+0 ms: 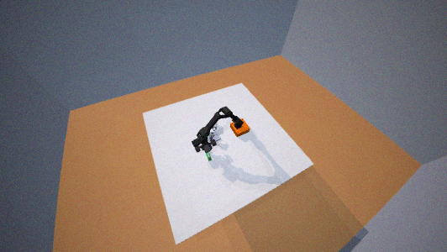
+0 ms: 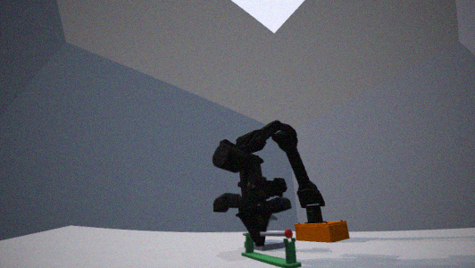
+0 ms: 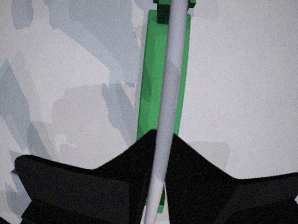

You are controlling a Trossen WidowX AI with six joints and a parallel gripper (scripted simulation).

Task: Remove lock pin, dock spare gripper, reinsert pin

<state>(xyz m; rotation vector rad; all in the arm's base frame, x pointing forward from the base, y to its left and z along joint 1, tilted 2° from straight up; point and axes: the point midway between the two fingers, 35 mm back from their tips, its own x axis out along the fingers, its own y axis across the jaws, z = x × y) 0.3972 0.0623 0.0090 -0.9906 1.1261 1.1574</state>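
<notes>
The green cradle lies 20 mm to the left of my gripper tip. Round my gripper tip: grey mount (120 mm behind, 100 mm to the right, 30 mm above); spare gripper (200 mm behind, 210 mm to the right).
</notes>
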